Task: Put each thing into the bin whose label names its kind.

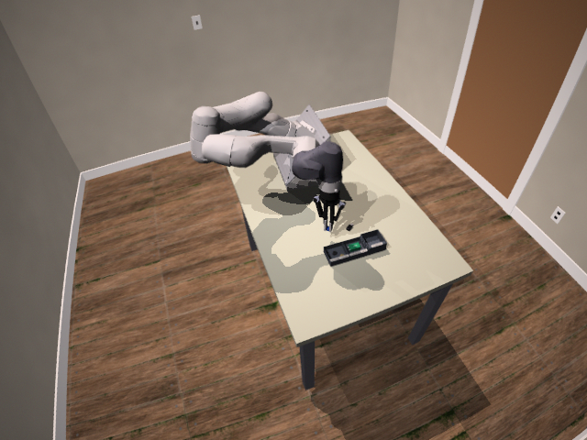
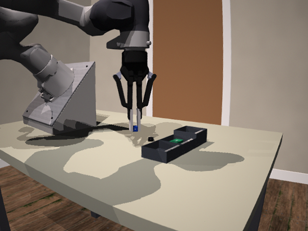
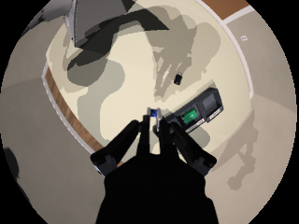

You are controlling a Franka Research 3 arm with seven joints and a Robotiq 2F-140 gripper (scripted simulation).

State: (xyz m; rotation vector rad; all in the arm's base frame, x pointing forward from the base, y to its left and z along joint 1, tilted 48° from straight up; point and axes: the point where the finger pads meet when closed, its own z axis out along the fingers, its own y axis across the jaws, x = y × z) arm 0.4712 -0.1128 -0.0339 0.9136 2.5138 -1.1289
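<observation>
Right now my hand is 10 cm short of the joined bins, 8 cm to the right of it and 7 cm above it. From my hand the other things lie so: green block: 9 cm ahead, 8 cm below, 7 cm to the left; then tan ring: 12 cm ahead, 8 cm below, 2 cm to the left; then small blue cube: 3 cm below.
</observation>
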